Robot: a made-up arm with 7 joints. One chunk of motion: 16 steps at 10 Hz.
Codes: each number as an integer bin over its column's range. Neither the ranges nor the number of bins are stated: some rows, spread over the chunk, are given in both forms.
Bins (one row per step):
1: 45 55 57 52 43 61 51
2: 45 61 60 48 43 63 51
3: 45 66 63 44 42 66 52
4: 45 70 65 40 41 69 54
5: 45 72 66 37 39 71 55
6: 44 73 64 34 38 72 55
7: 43 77 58 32 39 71 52
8: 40 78 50 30 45 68 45
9: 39 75 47 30 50 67 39
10: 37 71 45 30 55 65 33
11: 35 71 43 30 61 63 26
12: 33 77 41 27 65 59 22
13: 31 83 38 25 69 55 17
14: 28 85 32 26 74 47 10
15: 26 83 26 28 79 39 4
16: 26 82 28 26 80 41 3
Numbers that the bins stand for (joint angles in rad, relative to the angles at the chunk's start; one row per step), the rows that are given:
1: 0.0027 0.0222 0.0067 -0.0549 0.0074 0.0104 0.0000
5: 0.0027 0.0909 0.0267 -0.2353 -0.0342 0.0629 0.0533
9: -0.0603 0.1030 -0.0156 -0.3194 0.0802 0.0419 -0.1600
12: -0.1233 0.1111 -0.0289 -0.3555 0.2363 -0.0001 -0.3867
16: -0.1969 0.1313 -0.0578 -0.3675 0.3923 -0.0946 -0.6400
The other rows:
2: 0.0027 0.0465 0.0133 -0.1030 0.0074 0.0209 0.0000
3: 0.0027 0.0667 0.0200 -0.1511 -0.0030 0.0367 0.0133
4: 0.0027 0.0828 0.0244 -0.1992 -0.0134 0.0524 0.0400
6: -0.0078 0.0949 0.0222 -0.2713 -0.0446 0.0682 0.0533
7: -0.0183 0.1111 0.0089 -0.2954 -0.0342 0.0629 0.0133
8: -0.0498 0.1152 -0.0089 -0.3194 0.0282 0.0472 -0.0800
10: -0.0813 0.0869 -0.0200 -0.3194 0.1322 0.0314 -0.2400
11: -0.1023 0.0869 -0.0244 -0.3194 0.1946 0.0209 -0.3333
13: -0.1443 0.1354 -0.0356 -0.3795 0.2779 -0.0211 -0.4533
14: -0.1759 0.1434 -0.0489 -0.3675 0.3299 -0.0631 -0.5467
15: -0.1969 0.1354 -0.0622 -0.3434 0.3819 -0.1052 -0.6267

